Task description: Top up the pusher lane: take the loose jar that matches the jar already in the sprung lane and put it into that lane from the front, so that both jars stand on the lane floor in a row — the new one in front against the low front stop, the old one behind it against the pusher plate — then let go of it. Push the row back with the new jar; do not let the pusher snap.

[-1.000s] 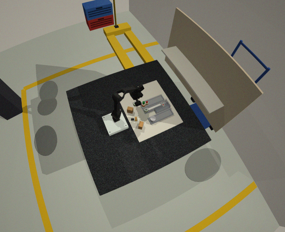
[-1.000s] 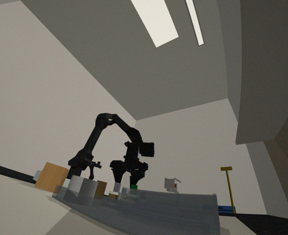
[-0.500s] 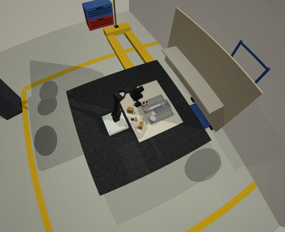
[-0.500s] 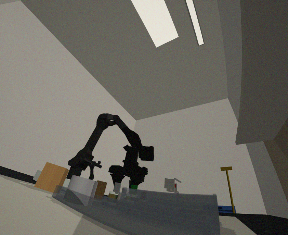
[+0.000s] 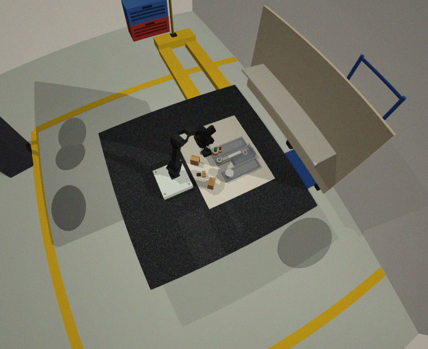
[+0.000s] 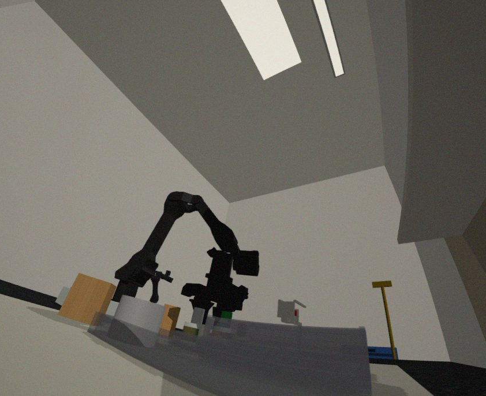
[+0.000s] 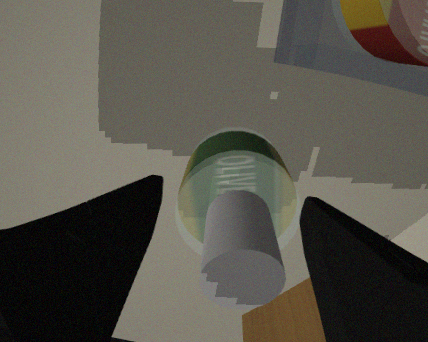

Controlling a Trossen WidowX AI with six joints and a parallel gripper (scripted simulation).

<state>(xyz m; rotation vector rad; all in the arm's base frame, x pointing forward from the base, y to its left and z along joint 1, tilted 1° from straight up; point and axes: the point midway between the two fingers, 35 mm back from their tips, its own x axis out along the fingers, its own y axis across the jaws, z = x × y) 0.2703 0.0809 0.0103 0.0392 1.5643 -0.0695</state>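
My gripper tip is now 260 mm to the left of the wide grey cylinder and 70 mm short of it. Also, from my gripper tip: clear lane rack (220 mm ahead, 160 mm to the right, 10 mm below); pale pusher plate (170 mm to the right, 170 mm ahead, 20 mm above).
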